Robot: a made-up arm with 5 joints.
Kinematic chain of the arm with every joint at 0, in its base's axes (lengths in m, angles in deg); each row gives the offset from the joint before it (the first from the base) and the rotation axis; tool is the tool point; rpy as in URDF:
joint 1: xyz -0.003 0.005 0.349 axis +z
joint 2: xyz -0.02 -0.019 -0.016 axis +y
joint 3: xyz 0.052 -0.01 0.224 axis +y
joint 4: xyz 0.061 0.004 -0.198 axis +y
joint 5: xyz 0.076 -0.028 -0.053 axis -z
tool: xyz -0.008 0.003 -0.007 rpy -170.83 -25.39 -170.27
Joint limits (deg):
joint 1: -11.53..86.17
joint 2: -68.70..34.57
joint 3: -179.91..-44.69
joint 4: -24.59..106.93
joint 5: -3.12..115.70
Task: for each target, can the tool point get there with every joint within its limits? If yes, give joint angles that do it. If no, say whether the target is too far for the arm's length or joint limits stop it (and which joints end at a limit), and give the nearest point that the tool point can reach.
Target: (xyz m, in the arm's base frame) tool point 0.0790 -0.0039 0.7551
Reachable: yes | joints 26.76 -36.15 -101.80 84.86 51.40
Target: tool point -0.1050 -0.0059 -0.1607
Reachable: no: joint limits stop it (at a limit: joint 1, joint 2, joint 3, joint 5) | nearest point 0.0570 0.1961 0.2152 | short by 0.456 m
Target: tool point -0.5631 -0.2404 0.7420
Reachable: no: too far | nearest point -0.4288 -0.1816 0.6406 | short by 0.178 m
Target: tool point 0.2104 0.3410 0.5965
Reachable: yes | joints 64.03 20.58 -98.09 5.87 84.54
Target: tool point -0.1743 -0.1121 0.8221
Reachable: yes | joints 21.06 -35.09 -155.00 58.57 17.53
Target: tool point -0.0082 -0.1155 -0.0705
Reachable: no: joint limits stop it (at a limit: joint 1, joint 2, joint 3, joint 5) | nearest point 0.1759 -0.0796 0.2166 | short by 0.343 m
